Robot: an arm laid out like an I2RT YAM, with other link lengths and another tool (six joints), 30 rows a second.
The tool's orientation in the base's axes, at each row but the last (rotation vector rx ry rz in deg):
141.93, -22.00, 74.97
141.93, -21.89, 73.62
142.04, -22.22, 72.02
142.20, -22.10, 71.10
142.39, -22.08, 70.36
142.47, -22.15, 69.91
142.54, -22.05, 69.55
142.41, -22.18, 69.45
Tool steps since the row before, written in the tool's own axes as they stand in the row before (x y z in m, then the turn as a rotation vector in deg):
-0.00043, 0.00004, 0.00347, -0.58, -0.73, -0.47
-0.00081, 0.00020, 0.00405, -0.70, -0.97, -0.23
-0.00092, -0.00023, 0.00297, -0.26, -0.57, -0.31
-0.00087, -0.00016, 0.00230, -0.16, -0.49, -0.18
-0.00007, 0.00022, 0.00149, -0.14, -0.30, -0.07
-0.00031, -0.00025, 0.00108, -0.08, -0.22, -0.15
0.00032, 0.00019, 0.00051, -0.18, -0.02, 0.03
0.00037, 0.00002, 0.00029, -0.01, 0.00, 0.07
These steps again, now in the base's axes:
0.00235, -0.00136, -0.00220, -0.40, 0.90, -0.34
0.00246, -0.00174, -0.00283, -0.19, 1.04, -0.61
0.00171, -0.00093, -0.00243, -0.15, 0.67, -0.14
0.00120, -0.00073, -0.00202, -0.03, 0.53, -0.12
0.00093, -0.00081, -0.00086, -0.02, 0.31, -0.13
0.00068, -0.00020, -0.00091, -0.07, 0.27, -0.02
0.00048, -0.00041, 0.00000, -0.08, 0.02, -0.16
0.00042, -0.00017, 0.00013, 0.04, -0.03, -0.05

